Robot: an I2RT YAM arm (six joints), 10 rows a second.
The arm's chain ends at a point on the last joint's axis. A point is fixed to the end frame.
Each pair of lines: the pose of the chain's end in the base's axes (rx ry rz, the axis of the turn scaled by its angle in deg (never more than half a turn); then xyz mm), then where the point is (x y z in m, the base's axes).
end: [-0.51, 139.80, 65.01, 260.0, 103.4, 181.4]
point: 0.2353 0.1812 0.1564
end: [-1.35, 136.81, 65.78, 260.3, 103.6, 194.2]
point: 0.2369 0.1820 0.1698
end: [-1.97, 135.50, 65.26, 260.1, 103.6, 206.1]
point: 0.2376 0.1820 0.1811
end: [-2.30, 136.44, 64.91, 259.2, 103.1, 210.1]
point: 0.2359 0.1811 0.1845
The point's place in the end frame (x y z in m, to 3 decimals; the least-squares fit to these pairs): 0.046 0.038 0.061
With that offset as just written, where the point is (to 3 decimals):
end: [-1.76, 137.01, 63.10, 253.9, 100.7, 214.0]
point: 0.232 0.178 0.187
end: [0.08, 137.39, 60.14, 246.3, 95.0, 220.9]
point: 0.227 0.173 0.191
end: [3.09, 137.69, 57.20, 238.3, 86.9, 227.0]
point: 0.223 0.165 0.196
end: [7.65, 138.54, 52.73, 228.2, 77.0, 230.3]
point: 0.217 0.154 0.196
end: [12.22, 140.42, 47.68, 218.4, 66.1, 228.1]
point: 0.212 0.142 0.190
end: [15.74, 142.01, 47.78, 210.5, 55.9, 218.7]
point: 0.204 0.133 0.182
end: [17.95, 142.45, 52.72, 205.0, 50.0, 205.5]
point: 0.198 0.129 0.174
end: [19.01, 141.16, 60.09, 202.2, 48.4, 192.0]
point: 0.193 0.130 0.168
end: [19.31, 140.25, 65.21, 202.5, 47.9, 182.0]
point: 0.192 0.131 0.164
